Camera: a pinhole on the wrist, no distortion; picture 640 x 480 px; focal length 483.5 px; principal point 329.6 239.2 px. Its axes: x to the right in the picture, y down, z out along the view. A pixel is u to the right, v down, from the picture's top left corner.
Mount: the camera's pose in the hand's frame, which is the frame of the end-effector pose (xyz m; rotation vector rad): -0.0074 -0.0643 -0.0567 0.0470 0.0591 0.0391
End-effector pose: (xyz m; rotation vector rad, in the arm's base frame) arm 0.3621 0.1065 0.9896 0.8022 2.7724 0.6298
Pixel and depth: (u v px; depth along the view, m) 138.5 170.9 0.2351
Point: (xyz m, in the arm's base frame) 0.4334 0.0376 0.7826
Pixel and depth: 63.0 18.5 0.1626
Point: 0.3940 -0.0165 0.8323
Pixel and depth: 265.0 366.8 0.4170
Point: 0.5151 0.2292 0.6749
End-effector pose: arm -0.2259 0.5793 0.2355 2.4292 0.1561 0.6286
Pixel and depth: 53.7 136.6 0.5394
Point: -0.2283 0.4153 -0.3479
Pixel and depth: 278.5 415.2 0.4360
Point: -0.0739 0.3034 -0.0052
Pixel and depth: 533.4 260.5 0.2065
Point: -0.0746 0.5738 0.1350
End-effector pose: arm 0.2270 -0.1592 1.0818 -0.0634 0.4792 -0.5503
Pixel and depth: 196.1 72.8 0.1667
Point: 0.1821 -0.2572 1.2204
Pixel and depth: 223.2 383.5 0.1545
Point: 0.2349 -0.1715 1.1911
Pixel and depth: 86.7 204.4 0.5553
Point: 0.2035 -0.1846 1.6675
